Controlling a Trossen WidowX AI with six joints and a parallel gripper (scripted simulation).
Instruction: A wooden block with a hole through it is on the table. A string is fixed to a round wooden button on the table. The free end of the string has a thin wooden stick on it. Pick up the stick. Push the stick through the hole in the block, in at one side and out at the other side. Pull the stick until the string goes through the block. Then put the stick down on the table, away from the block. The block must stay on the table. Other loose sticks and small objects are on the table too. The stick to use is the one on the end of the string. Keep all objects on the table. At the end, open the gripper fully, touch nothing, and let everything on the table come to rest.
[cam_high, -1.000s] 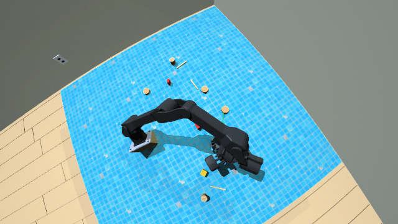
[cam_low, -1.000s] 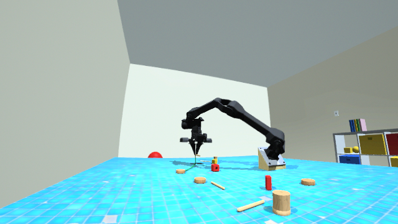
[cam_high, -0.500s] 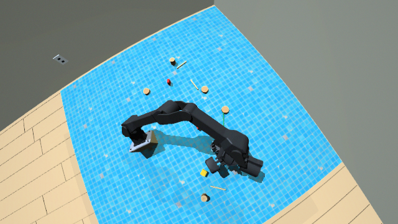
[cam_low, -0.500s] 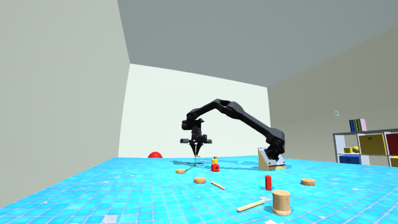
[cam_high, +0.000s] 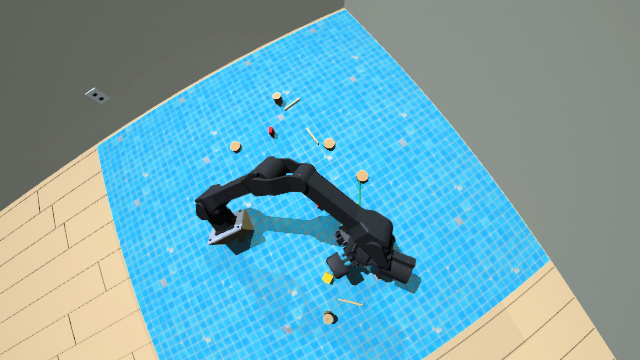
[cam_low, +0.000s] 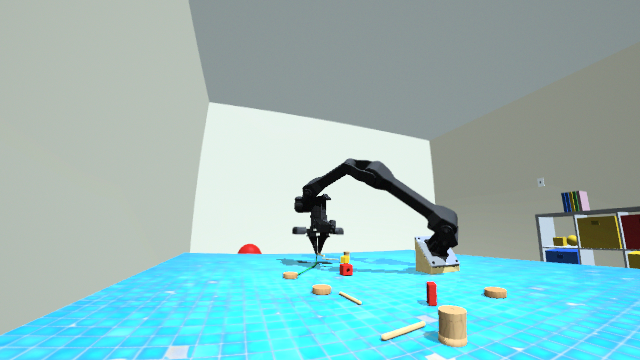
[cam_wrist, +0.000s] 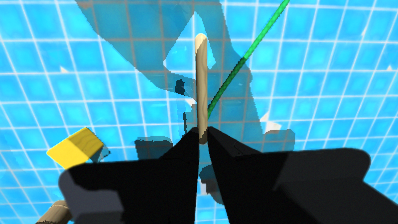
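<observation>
Right now my gripper tip is 12 cm past the yellow cube, 5 cm to the left of it and 3 cm above it. The rest, counted from my gripper tip: red upright piece 12 cm behind, 49 cm to the left, 2 cm below; then wooden cylinder 5 cm behind, 61 cm to the left, 2 cm below; then round wooden button 11 cm ahead, 21 cm to the left, 3 cm below.
</observation>
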